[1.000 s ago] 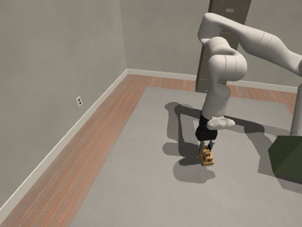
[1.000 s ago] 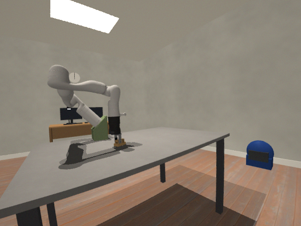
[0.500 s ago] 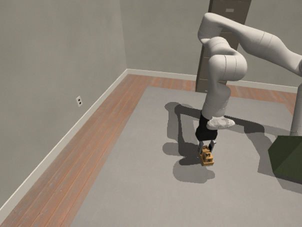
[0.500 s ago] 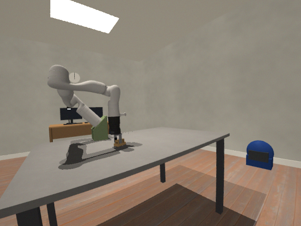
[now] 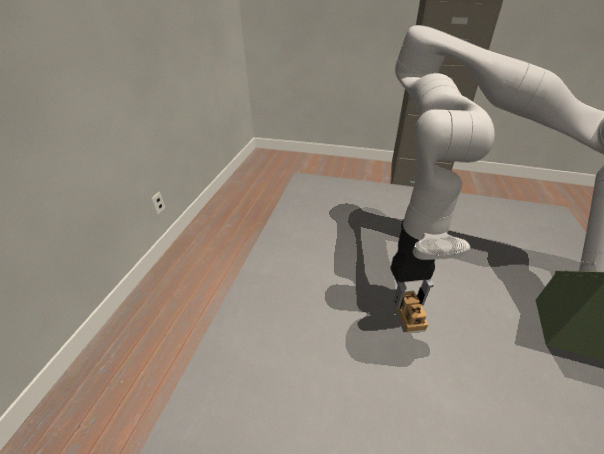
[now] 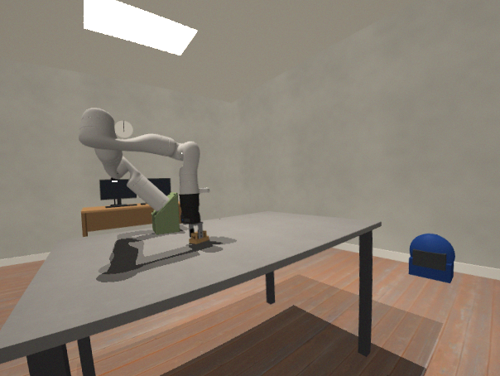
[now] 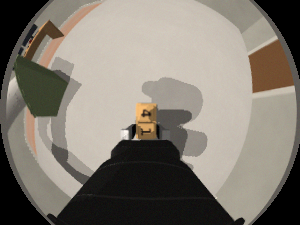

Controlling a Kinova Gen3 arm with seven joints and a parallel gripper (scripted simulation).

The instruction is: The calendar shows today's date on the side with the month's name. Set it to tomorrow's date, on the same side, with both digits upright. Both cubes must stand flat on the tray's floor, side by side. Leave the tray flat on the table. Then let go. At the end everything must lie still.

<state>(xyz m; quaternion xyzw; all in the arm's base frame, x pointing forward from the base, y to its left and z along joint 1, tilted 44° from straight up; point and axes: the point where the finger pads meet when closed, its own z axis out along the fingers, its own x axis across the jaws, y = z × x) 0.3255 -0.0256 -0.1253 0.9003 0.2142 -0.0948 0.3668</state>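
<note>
The tray is 10 mm behind my hand, 10 mm to the left of it and 30 mm below it.
</note>
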